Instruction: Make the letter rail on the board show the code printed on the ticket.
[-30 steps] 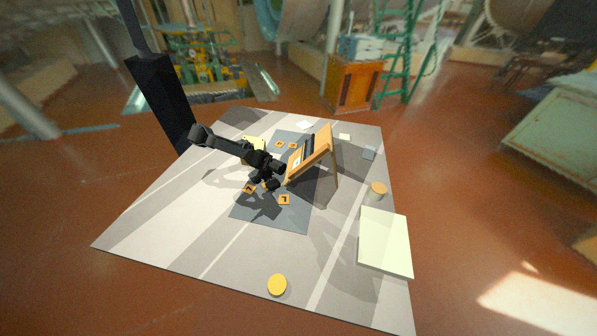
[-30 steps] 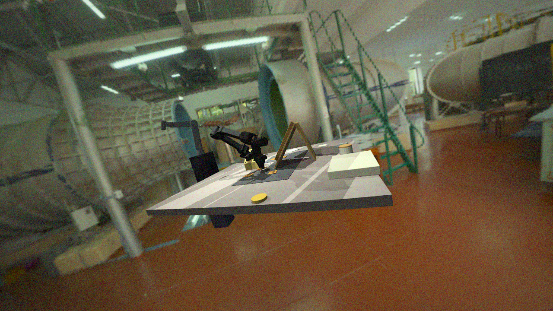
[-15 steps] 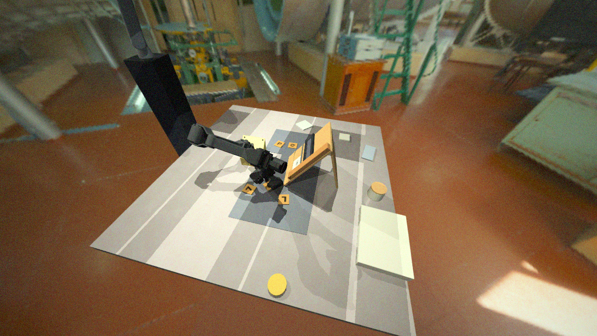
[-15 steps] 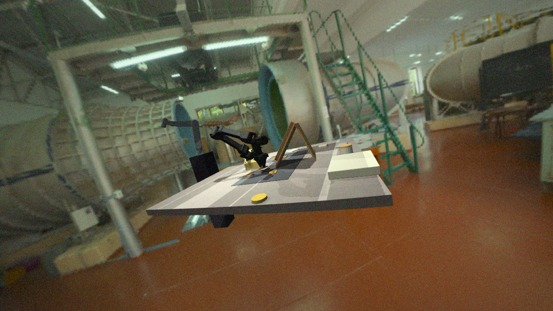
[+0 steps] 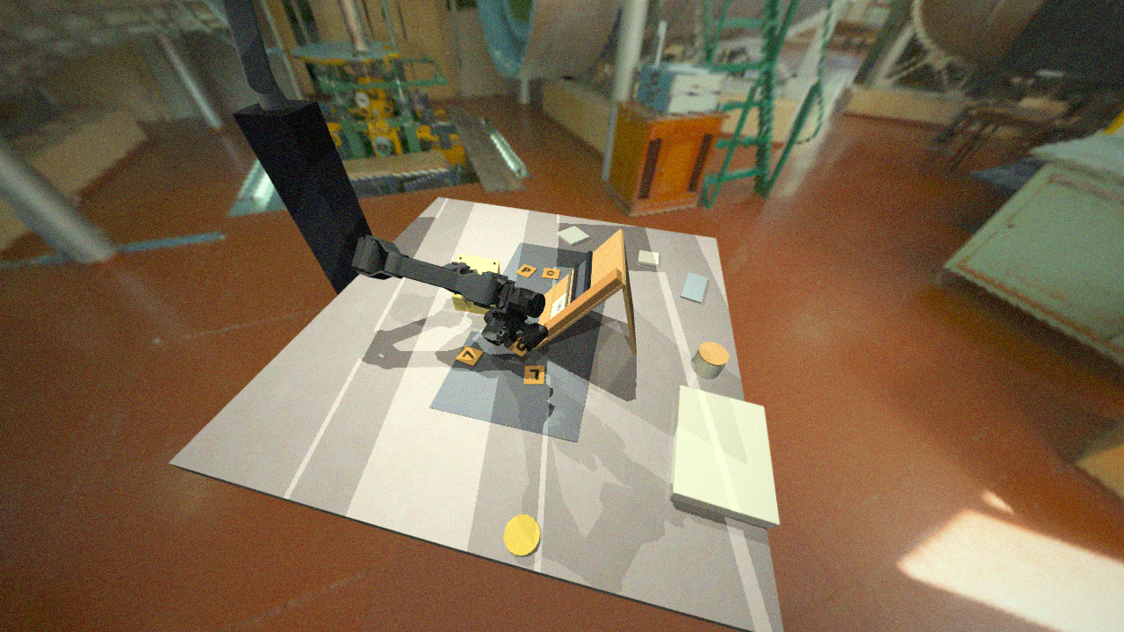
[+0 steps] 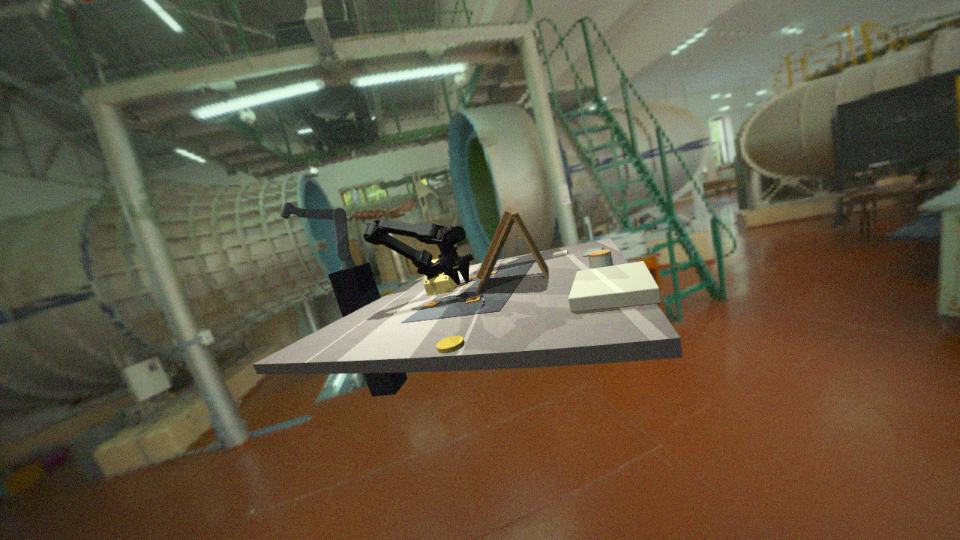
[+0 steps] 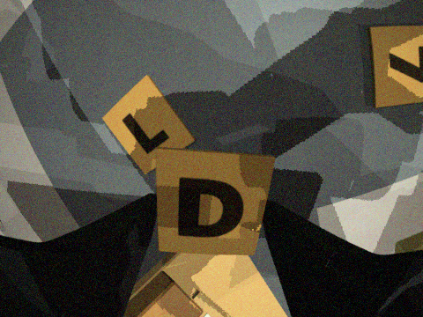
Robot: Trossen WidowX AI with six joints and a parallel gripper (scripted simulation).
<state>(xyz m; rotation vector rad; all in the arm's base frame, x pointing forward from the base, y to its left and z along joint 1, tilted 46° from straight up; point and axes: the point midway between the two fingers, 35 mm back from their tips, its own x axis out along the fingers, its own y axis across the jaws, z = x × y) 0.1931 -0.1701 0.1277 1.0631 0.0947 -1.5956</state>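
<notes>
My gripper tip is 140 mm to the right of the white ticket, 90 mm short of it and 30 mm below it. From my gripper tip the other things lie so: mat: 180 mm to the left, 60 mm below; then cream block: 500 mm ahead, 230 mm to the right, 40 mm below; then yellow disc: 430 mm to the right, 60 mm ahead, 50 mm below.
</notes>
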